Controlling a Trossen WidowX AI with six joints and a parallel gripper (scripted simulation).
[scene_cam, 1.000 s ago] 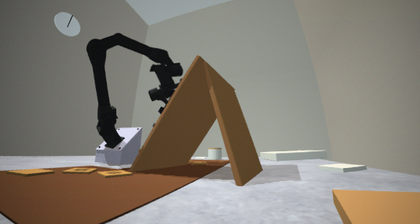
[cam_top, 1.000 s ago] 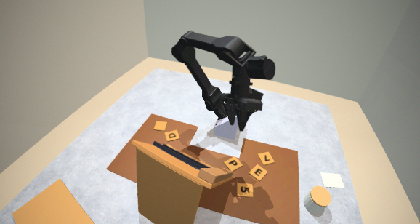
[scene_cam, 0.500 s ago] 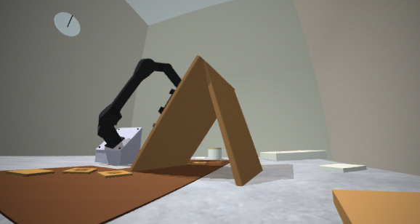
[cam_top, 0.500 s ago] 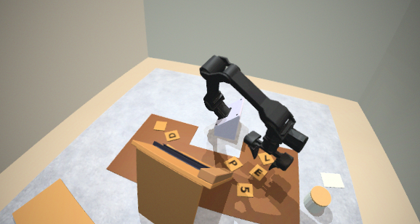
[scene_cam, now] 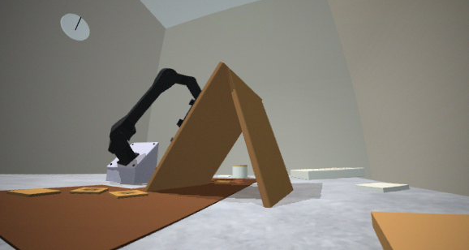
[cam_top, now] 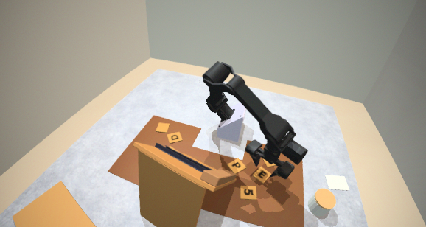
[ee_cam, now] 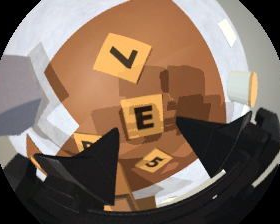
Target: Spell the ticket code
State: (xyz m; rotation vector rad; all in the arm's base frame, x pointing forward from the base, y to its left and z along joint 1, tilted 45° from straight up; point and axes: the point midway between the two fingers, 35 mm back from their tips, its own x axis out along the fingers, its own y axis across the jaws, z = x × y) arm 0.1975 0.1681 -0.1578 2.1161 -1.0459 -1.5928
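My gripper tip is now 3 cm above the letter tile. Round my gripper tip: lidded jar: 24 cm to the left, 6 cm ahead; then white ticket: 27 cm to the right, 11 cm ahead, 6 cm above; then brown mat: 21 cm to the right, 3 cm below, 1 cm ahead.
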